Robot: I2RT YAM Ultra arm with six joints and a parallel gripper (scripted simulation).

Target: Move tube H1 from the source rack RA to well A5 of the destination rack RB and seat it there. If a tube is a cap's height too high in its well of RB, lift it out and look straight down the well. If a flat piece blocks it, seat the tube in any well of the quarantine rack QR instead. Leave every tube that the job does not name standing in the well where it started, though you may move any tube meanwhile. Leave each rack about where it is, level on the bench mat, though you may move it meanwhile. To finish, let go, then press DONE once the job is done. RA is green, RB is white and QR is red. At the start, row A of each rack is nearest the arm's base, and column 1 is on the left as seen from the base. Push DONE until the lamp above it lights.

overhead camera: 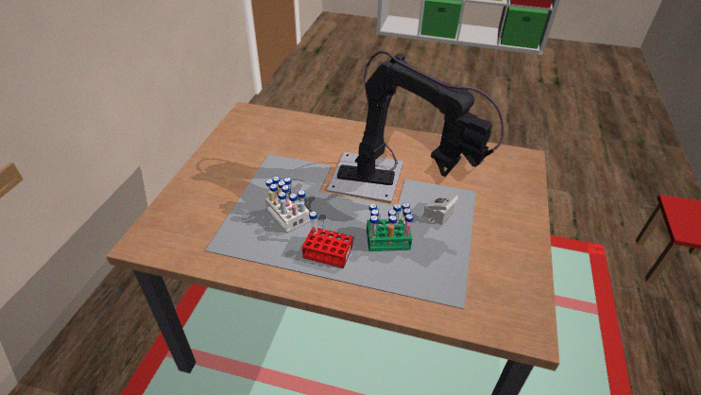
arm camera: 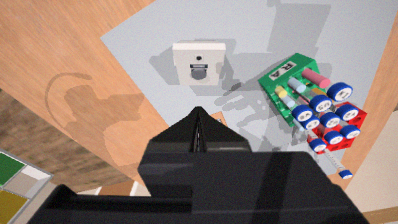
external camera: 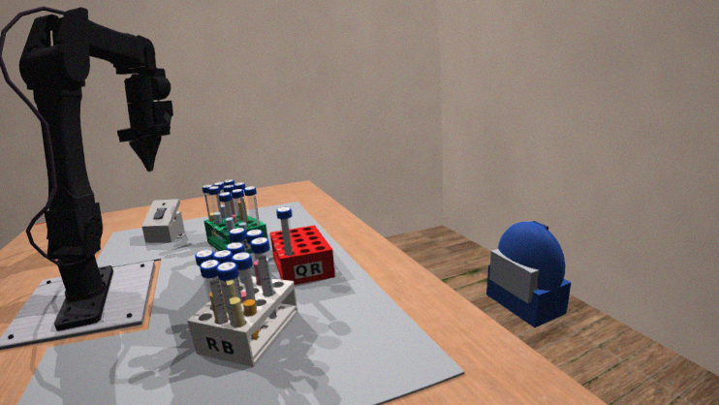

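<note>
My gripper is now 12 cm above the grey done button box. The rest, counted from my hand: red rack QR 31 cm to the right, 24 cm ahead, 14 cm below; then clear tube 13 cm ahead, 12 cm to the right, 10 cm below; then white rack RB 47 cm to the right, 14 cm below, 12 cm ahead.
</note>
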